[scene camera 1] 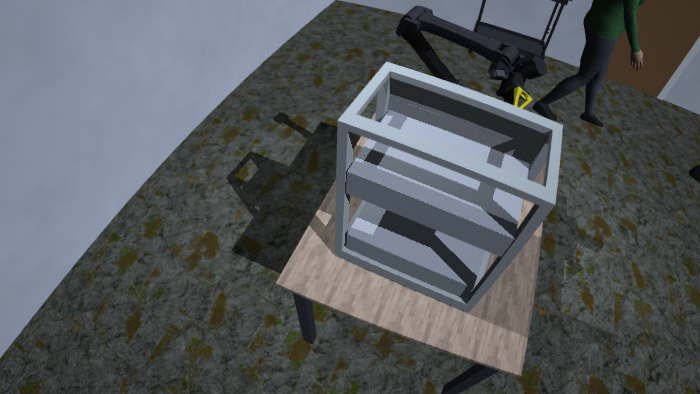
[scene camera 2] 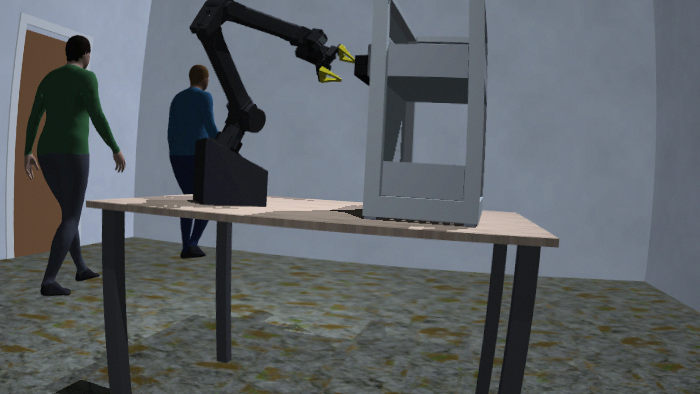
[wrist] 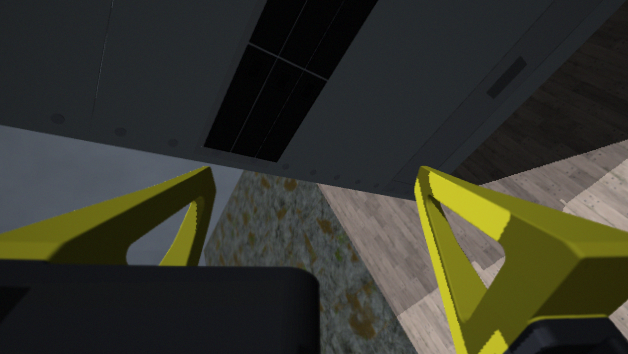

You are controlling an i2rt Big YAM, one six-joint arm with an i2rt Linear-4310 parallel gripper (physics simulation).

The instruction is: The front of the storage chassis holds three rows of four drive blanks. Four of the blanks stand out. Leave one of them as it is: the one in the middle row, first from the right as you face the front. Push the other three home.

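Places are measured from the arm's base along level axes (x up, y ahead, z left), in metres.
Pixels of known places: gripper, fingertip midpoint: (scene camera 2: 349,71) (wrist: 315,177); arm's base, origin of the base link: (scene camera 2: 223,151).
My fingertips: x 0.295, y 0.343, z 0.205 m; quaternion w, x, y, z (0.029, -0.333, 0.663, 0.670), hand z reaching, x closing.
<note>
Ahead of a thing's pixels: the offset from my fingertips to its top centre. "*": to the spot under its first point. Level surfaces: height alone.
The storage chassis front shows in the wrist view as a black band at the top centre. Thin lines divide it into long dark drive blanks {dx +0.001, dy +0.215, dz +0.032 m} (wrist: 245,97), in three rows side by side. The upper end of the band is cut off. I cannot tell which blanks stand out. In both scene views the chassis front faces away and the blanks are hidden. My gripper (scene camera 2: 347,69) (wrist: 315,177) is open and empty, its yellow fingers wide apart, in front of the rack and apart from it. In scene camera 1 a yellow finger shows behind the rack's top edge.
The grey rack (scene camera 1: 342,200) (scene camera 2: 377,125) stands on the wooden table {dx -0.457 m} (scene camera 1: 320,265) (scene camera 2: 300,212). A black part {* dx -0.065, dy +0.106, dz -0.343 m} (scene camera 2: 361,68) juts from the rack's front near the gripper in scene camera 2. Two people, in green (scene camera 1: 607,20) (scene camera 2: 65,120) and blue (scene camera 2: 187,125), stand beyond the table.
</note>
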